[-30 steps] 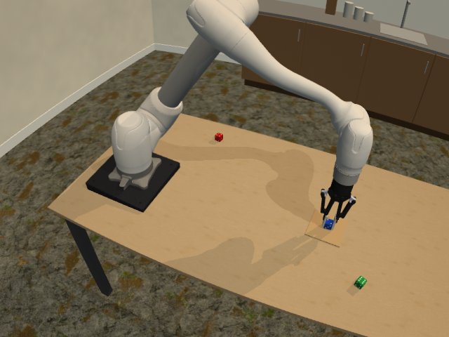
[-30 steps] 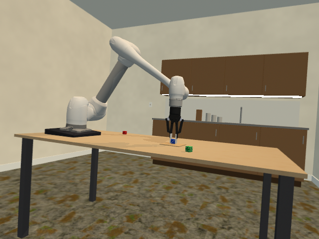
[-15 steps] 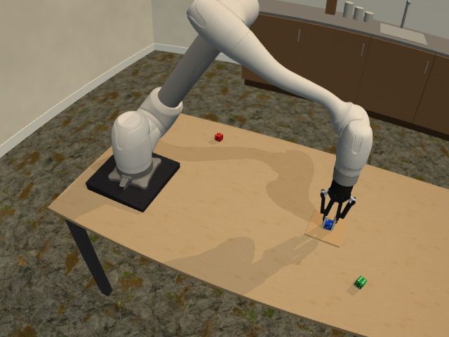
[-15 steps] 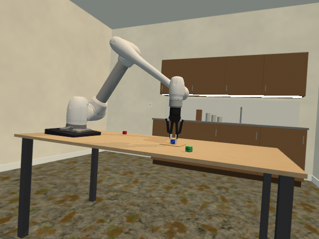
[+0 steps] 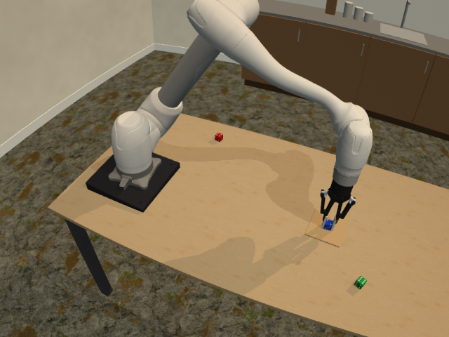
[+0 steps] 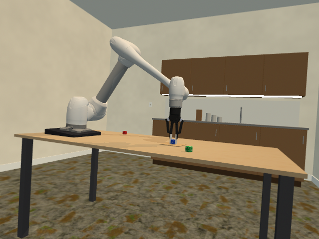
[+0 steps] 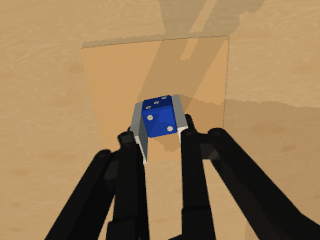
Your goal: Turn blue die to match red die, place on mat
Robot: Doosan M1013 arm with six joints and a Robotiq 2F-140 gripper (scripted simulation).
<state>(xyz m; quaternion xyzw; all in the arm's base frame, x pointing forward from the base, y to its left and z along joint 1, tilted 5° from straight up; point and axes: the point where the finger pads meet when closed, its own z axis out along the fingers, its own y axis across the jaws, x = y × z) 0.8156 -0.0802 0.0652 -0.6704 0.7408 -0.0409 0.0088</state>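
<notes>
Right now the blue die is 20 mm below my hand. From my hand the other things lie so: green die 130 mm ahead, 230 mm to the right, 20 mm below; red die 540 mm behind, 430 mm to the left, 20 mm below; mat 40 mm below.
</notes>
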